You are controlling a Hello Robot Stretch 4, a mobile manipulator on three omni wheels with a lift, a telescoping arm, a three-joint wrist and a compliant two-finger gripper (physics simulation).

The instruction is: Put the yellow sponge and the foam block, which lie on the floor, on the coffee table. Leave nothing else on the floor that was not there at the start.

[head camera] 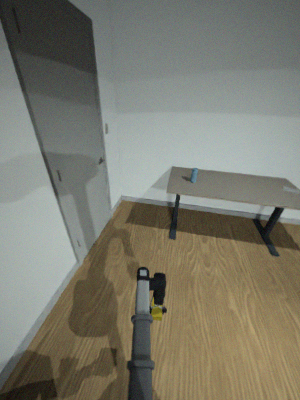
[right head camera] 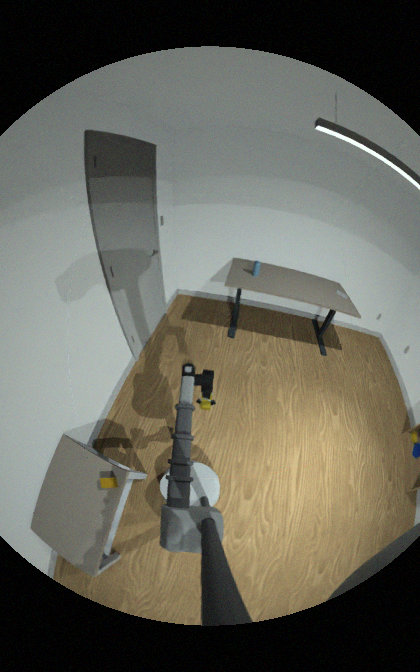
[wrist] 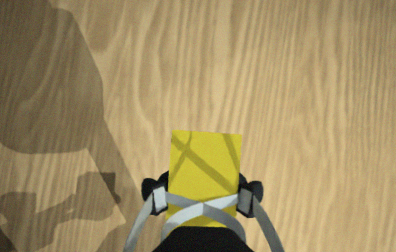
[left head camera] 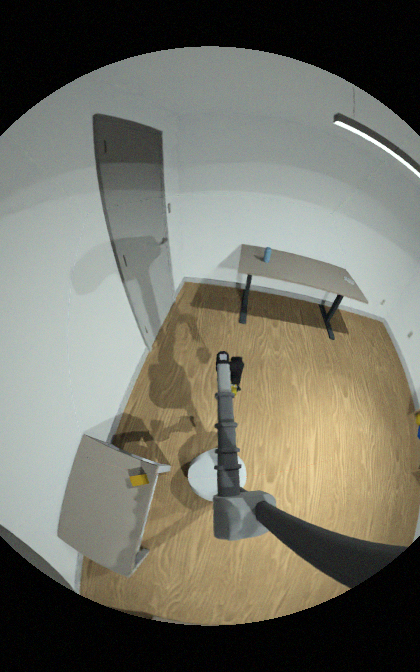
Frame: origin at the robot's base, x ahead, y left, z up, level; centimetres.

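Seen in the pictures: gripper, fingertip midpoint: (head camera: 156, 311) (right head camera: 205, 403) (wrist: 201, 185); robot's base, link origin: (right head camera: 190, 486) (left head camera: 215, 473).
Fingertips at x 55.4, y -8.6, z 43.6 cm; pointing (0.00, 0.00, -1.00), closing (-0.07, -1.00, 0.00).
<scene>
Offsets run from my fingertips to a thing's middle. Level surfaces: height alone.
My gripper (wrist: 201, 185) (head camera: 158, 309) is shut on the yellow sponge @(dx +0.7, dy -0.1, dz +2.0 cm) (wrist: 205, 162) (right head camera: 205, 405), a bright yellow block between the two fingertips. It is held above the wood floor, near the end of the extended arm. An orange-yellow block @(dx -59.6, dy +53.4, dz +0.8 cm) (left head camera: 139, 480) (right head camera: 108, 482), which looks like the foam block, lies on the low beige coffee table @(dz -1.5 cm) (left head camera: 95, 505) (right head camera: 67, 505). It lies near the table edge that faces my base. The coffee table stands at the lower left in both side head views, to the left of my arm.
A desk @(dz +25.5 cm) (head camera: 230, 187) (left head camera: 300, 270) with dark legs stands by the far wall and bears a blue cylinder @(dx +129.1, dy -47.8, dz +33.8 cm) (head camera: 194, 175) (left head camera: 267, 254). A grey door (head camera: 70, 125) is at the left. Yellow and blue things (right head camera: 415, 445) show at the right edge. My round white base (left head camera: 202, 475) is beside the coffee table.
</scene>
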